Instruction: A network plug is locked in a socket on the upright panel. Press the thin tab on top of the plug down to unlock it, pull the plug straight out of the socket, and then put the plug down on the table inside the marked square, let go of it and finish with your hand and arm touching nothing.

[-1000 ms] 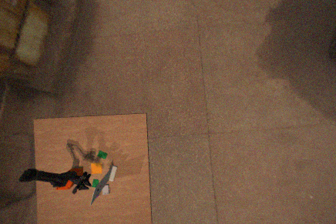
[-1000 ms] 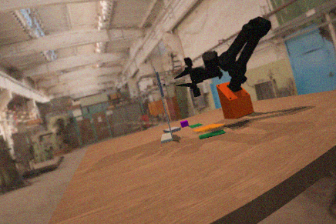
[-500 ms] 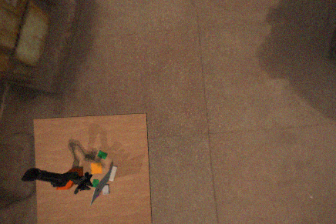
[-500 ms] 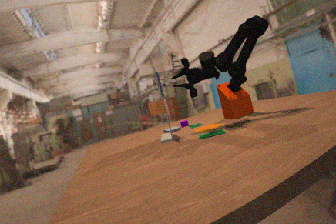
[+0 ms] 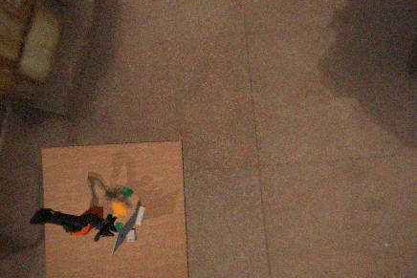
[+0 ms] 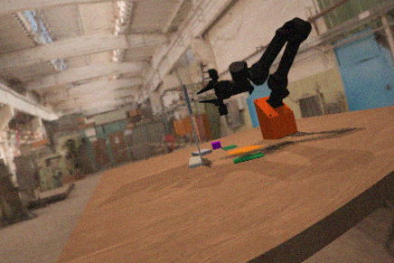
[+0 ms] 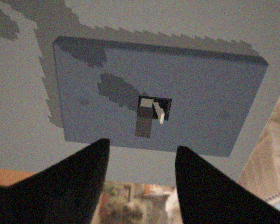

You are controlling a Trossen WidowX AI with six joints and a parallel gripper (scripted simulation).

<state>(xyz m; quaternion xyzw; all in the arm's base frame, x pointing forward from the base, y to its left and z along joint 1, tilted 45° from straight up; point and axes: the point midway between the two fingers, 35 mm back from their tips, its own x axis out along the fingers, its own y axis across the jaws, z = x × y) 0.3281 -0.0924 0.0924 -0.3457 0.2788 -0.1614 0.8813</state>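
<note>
Right now my gripper tip is 30 mm short of the grey network plug and 10 mm to the left of it. Also, from my gripper tip: orange marked square 250 mm below, 120 mm behind, 50 mm to the left; then purple block 240 mm below, 230 mm to the right, 140 mm behind; then thin upright panel 100 mm below, 50 mm ahead, 20 mm to the right.
</note>
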